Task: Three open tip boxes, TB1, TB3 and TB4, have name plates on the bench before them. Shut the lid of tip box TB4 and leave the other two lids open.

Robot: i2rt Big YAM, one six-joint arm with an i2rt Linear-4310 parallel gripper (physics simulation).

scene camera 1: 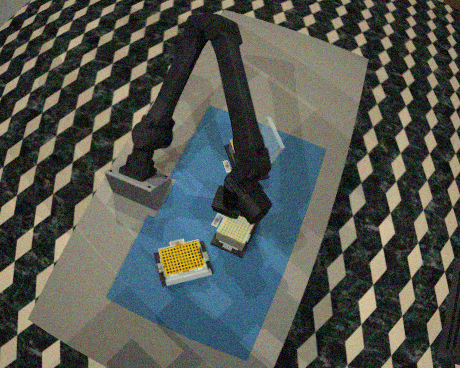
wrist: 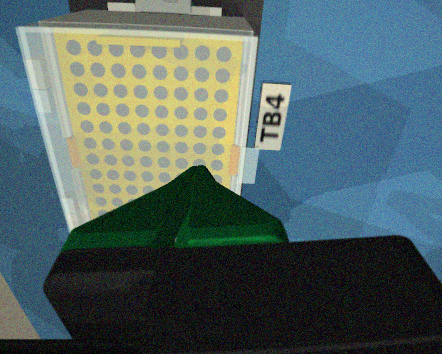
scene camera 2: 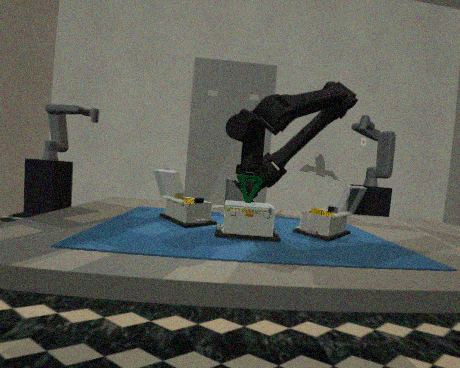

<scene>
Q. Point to a blue mat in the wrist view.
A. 353, 160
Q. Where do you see a blue mat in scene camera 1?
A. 225, 310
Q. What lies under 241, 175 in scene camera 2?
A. My gripper.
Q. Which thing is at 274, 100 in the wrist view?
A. A name plate.
</scene>
